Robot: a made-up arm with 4 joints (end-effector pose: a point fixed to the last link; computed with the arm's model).
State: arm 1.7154 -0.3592 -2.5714 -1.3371
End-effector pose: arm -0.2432 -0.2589 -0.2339 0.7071 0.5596 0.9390
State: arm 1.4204 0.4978 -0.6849 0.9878
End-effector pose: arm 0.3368 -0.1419 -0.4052 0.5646 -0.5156 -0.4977
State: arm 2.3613 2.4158 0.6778 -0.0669
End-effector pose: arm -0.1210 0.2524 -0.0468 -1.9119 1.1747 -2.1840
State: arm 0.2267 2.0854 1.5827 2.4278
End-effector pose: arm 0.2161 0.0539 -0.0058 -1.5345 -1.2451 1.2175
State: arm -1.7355 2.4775 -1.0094 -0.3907
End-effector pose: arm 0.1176 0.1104 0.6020 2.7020 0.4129 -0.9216
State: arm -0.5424 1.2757 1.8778 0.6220
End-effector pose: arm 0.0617 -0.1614 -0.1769 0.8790 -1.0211 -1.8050
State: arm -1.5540 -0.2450 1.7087 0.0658
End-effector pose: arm -0.1041 -0.3512 -0.1079 0.0199 -0.1532 0.1791
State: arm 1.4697 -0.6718 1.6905 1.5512
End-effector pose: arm 0.0060 -0.3559 0.2810 1.3256 -2.8042 0.0996
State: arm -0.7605 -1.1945 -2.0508 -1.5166
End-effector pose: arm -0.1697 -0.0935 0.5613 0.6134 2.3556 -0.3974
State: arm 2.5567 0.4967 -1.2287 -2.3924
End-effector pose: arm 0.5922 -0.2861 0.0152 -1.7665 -0.4419 2.4054
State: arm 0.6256 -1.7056 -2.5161 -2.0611
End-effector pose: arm -0.3501 0.1124 0.0353 0.9655 0.5790 -0.1204
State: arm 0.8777 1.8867 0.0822 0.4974
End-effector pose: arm -0.1030 0.3301 -0.0948 1.8454 -0.1846 0.4105
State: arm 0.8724 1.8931 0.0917 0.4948
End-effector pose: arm -0.1043 0.3305 -0.0896 1.8574 -0.1847 0.4037
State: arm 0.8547 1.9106 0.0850 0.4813
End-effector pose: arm -0.1158 0.3304 -0.0843 1.8690 -0.1723 0.4102
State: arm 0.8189 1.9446 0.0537 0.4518
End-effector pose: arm -0.1421 0.3290 -0.0780 1.8811 -0.1419 0.4377
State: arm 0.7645 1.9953 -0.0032 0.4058
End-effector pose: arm -0.1830 0.3246 -0.0685 1.8971 -0.0952 0.4880
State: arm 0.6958 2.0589 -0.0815 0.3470
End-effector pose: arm -0.2337 0.3154 -0.0537 1.9210 -0.0393 0.5589
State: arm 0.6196 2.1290 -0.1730 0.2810
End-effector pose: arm -0.2871 0.3005 -0.0333 1.9550 0.0160 0.6439
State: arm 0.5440 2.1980 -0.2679 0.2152
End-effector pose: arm -0.3361 0.2815 -0.0096 1.9967 0.0626 0.7335
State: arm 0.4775 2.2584 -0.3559 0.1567
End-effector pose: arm -0.3754 0.2613 0.0129 2.0392 0.0958 0.8180
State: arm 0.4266 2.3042 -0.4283 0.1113
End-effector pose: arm -0.4033 0.2436 0.0300 2.0740 0.1164 0.8883
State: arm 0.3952 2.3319 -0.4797 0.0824
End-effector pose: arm -0.4204 0.2311 0.0390 2.0938 0.1283 0.9392
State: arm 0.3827 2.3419 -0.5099 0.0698
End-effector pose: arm -0.4286 0.2245 0.0397 2.0964 0.1358 0.9699
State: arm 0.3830 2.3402 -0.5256 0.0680
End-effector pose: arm -0.4313 0.2219 0.0348 2.0870 0.1412 0.9870
